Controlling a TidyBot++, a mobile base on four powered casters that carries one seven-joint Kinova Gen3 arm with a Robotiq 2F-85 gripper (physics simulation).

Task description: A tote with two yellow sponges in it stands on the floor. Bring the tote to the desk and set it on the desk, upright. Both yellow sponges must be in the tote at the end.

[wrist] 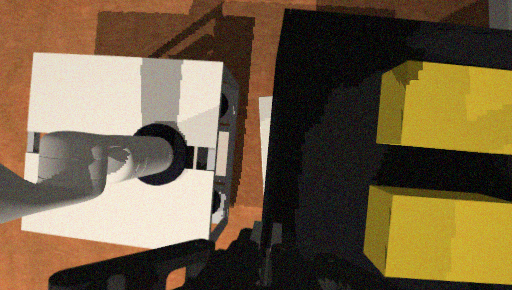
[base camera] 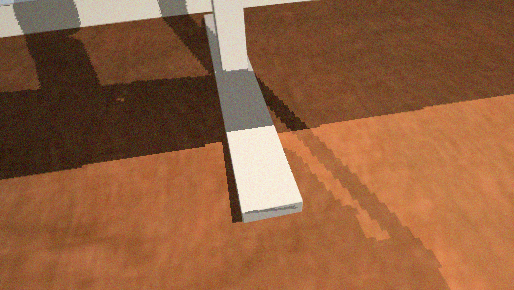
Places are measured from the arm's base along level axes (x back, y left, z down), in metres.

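Pixels of known places: gripper, fingertip midpoint: [wrist: 266, 238]; arm's base, origin of the base link: [wrist: 155, 154].
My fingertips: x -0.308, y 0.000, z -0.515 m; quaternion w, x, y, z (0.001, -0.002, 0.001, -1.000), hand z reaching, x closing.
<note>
Ahead of a thing's pixels: the offset from my fingertips to its top centre. "spot": to the spot under its first point. Level surfaces: height alone.
The black tote @[spot: dx -0.020, dy +0.129, dz +0.086 m] [wrist: 305, 65] fills the right side of the wrist view, seen from above; its right part is out of frame. Two yellow sponges @[dx -0.140, dy +0.095, dz +0.045 m] [wrist: 455, 107] @[dx -0.138, dy -0.004, dz +0.046 m] [wrist: 450, 240] lie inside it, side by side with a gap between them. My gripper [wrist: 266, 238] is shut on the tote's near wall, and the tote hangs from it above the floor. The desk shows in part in the base camera view: a white leg @[spot: dx -0.327, dy +0.024, dz +0.792 m] [base camera: 231, 35] on a long white foot [base camera: 265, 170]. The desk top does not show there, nor does the tote.
My white base [wrist: 85, 90] with the grey arm [wrist: 115, 155] stands left of the tote in the wrist view. A thin white piece [wrist: 265, 120] shows low between base and tote. A grey surface [wrist: 501, 14] shows at the top right corner. The orange-brown floor @[dz +0.911 m] [base camera: 125, 225] carries dark shadows.
</note>
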